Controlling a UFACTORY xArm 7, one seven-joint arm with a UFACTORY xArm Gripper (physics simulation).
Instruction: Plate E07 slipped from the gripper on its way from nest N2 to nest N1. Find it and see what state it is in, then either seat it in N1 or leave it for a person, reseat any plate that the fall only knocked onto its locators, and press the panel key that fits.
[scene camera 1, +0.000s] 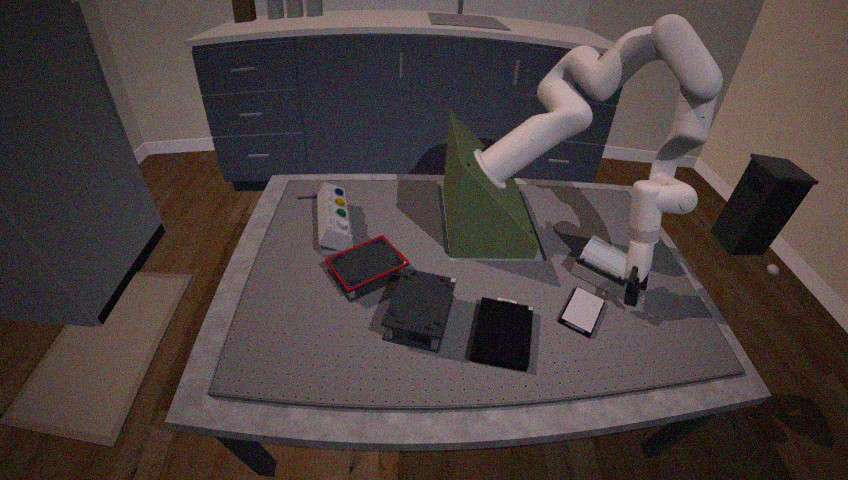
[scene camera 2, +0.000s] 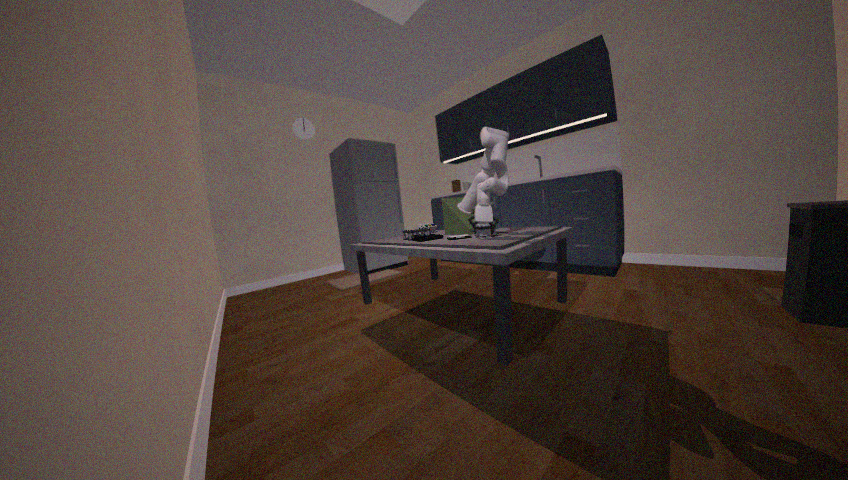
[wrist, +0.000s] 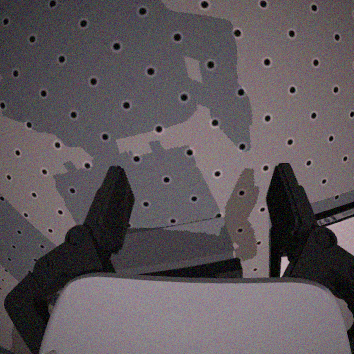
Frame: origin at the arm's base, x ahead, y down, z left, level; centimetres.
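Seen in the pictures: gripper, fingertip midpoint: (scene camera 1: 635, 296) (scene camera 2: 483, 233) (wrist: 198, 181); arm's base, link origin: (scene camera 1: 488, 170) (scene camera 2: 464, 208).
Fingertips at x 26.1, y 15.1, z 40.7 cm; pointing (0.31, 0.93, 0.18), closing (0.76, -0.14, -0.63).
Offsets run from my fingertips to a thing's top centre. "spot": to the spot under its first point.
My gripper (scene camera 1: 635, 292) (scene camera 2: 483, 230) (wrist: 198, 181) is open and empty, low over the pegboard at the right. A dark plate-like piece with a red outline {spot: dx -0.7, dy -1.8, dz -68.1 cm} (scene camera 1: 365, 262) sits at the left, its nest partly hidden. A dark grey plate {dx +10.3, dy -4.7, dz -53.8 cm} (scene camera 1: 420, 303) sits on a raised base at centre. A black flat piece {spot: dx +14.3, dy +0.1, dz -35.9 cm} (scene camera 1: 502, 334) lies right of it. No labels are readable, so I cannot tell which piece is E07 or name the nests. The key panel {dx -17.0, dy -6.2, dz -81.0 cm} (scene camera 1: 324, 224) has blue {dx -24.8, dy -5.3, dz -81.6 cm} (scene camera 1: 339, 192), yellow {dx -20.1, dy -5.3, dz -79.8 cm} (scene camera 1: 340, 201), green {dx -15.4, dy -5.3, dz -78.1 cm} (scene camera 1: 341, 212) and whitish {dx -10.7, dy -5.3, dz -76.4 cm} (scene camera 1: 342, 224) keys.
A white-topped block {dx +4.6, dy +0.8, dz -15.3 cm} (scene camera 1: 583, 309) (wrist: 346, 231) lies beside the gripper. A pale rounded piece in a dark tray {spot: dx -9.6, dy -3.3, dz -8.0 cm} (scene camera 1: 604, 258) is just behind it; a grey edge {spot: dx -4.1, dy -0.7, dz -2.4 cm} (wrist: 175, 248) shows below the fingers in the wrist view. The green arm mount (scene camera 1: 482, 220) stands at the back.
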